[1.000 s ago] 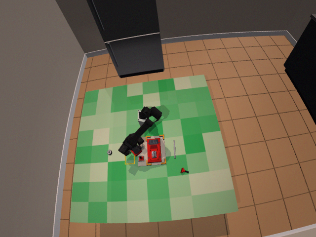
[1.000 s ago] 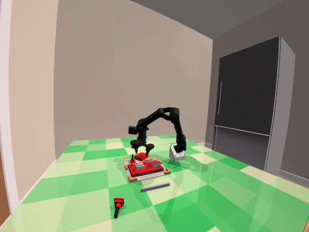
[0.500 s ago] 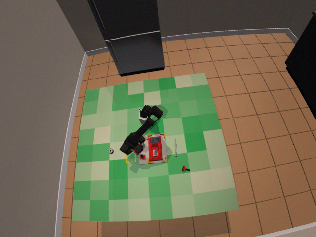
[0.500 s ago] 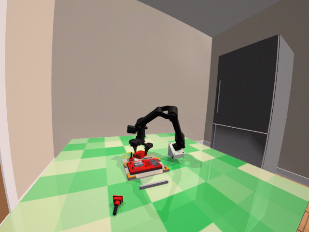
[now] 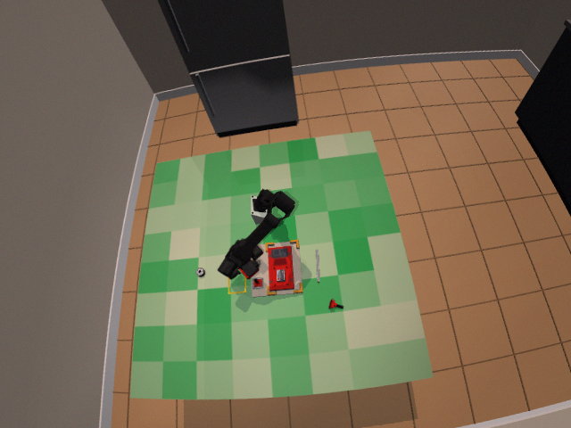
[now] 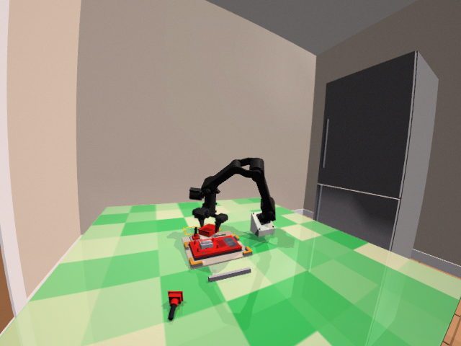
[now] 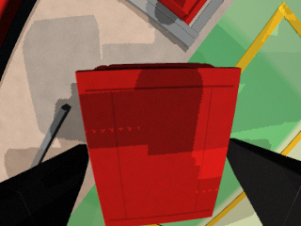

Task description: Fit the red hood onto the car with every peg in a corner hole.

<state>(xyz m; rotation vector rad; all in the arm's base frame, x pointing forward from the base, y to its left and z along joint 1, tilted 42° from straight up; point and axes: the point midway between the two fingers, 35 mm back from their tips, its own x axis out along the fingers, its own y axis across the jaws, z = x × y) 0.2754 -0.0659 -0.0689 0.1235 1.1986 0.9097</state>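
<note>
Right now the grey engine block is 70 mm ahead of my gripper tip, 150 mm to the left of it and 10 mm above it. Also, from my gripper tip: small wheel 10 mm behind, 230 mm to the right; then red hood 10 mm above; then grey bar 50 mm ahead, 320 mm to the left, 10 mm below.
</note>
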